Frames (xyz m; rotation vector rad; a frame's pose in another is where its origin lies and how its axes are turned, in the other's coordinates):
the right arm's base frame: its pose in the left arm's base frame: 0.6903 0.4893 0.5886 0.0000 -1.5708 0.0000
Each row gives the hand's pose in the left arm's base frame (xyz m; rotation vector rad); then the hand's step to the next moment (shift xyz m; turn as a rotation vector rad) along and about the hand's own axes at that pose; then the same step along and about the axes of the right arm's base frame.
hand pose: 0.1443 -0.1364 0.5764 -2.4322 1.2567 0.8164
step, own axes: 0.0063 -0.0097 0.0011 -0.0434 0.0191 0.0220
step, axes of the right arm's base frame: -0.0047 0.0020 -0.0104 0.0086 0.0280 0.0433
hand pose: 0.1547 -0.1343 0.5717 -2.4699 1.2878 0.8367
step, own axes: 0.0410 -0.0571 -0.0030 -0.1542 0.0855 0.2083
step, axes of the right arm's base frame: -0.0247 0.0044 -0.0657 -0.0738 0.1473 0.2176
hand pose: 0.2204 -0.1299 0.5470 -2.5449 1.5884 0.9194
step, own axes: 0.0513 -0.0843 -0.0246 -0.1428 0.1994 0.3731
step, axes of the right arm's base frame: -0.0289 -0.0084 -0.0972 -0.1823 0.1318 0.3857
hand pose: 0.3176 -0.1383 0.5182 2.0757 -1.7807 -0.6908
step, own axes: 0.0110 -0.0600 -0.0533 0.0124 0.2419 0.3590
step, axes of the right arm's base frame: 0.0107 -0.0042 -0.0802 -0.1716 -0.0290 0.3966
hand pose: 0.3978 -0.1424 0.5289 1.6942 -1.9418 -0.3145
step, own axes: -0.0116 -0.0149 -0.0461 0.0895 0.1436 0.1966
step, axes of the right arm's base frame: 0.0278 0.0164 -0.0380 -0.0684 -0.0939 0.2319
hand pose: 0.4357 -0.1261 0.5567 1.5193 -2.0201 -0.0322
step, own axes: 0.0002 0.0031 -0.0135 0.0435 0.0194 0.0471
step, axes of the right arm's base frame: 0.0123 0.0053 -0.0037 -0.0120 -0.0471 0.0461
